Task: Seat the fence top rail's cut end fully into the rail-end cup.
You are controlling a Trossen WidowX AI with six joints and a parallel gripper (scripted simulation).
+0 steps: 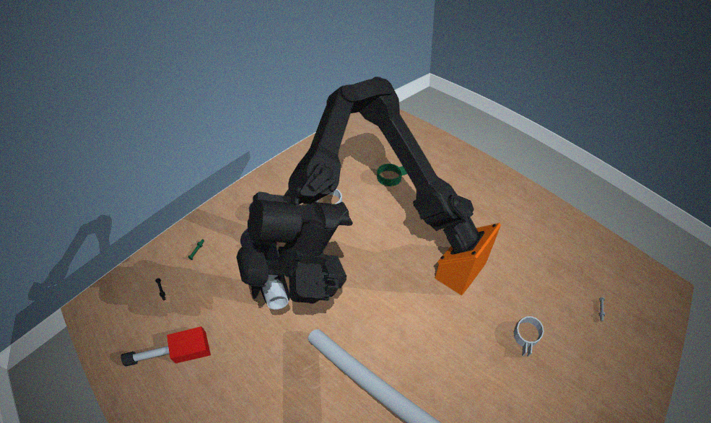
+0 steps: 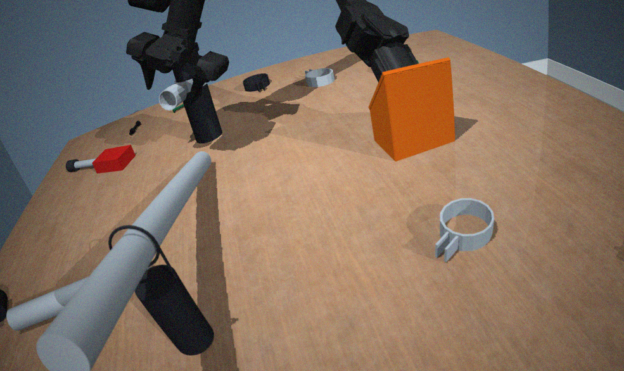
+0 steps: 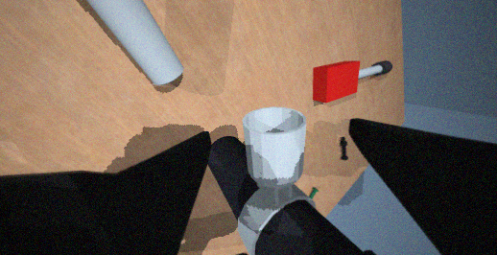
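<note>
Right now the light grey rail-end cup is 10 mm behind my gripper tip, 20 mm to the right of it and 10 mm below it. Also, from my gripper tip: black line post 40 mm ahead, 430 mm to the left, 30 mm below; then handle 260 mm ahead, 170 mm to the right, 120 mm below; then grey tube 210 mm ahead, 300 mm to the left, 120 mm below.
</note>
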